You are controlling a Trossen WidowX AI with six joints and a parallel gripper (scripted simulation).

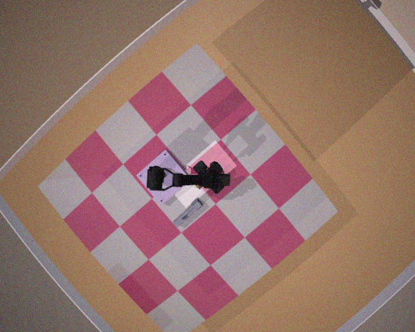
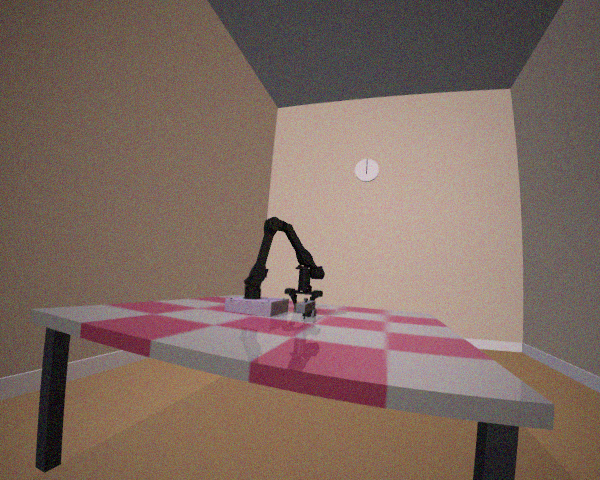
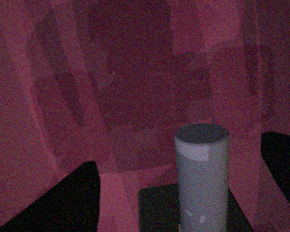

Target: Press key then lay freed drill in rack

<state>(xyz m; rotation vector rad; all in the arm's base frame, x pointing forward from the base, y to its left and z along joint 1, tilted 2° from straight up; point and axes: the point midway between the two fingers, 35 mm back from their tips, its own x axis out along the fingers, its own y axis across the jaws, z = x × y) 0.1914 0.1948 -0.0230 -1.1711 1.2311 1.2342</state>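
The olive piece is 50 mm to the right of my gripper tip and 10 mm above it. Round my gripper tip: dark key: 70 mm ahead, 240 mm to the right, 50 mm above.
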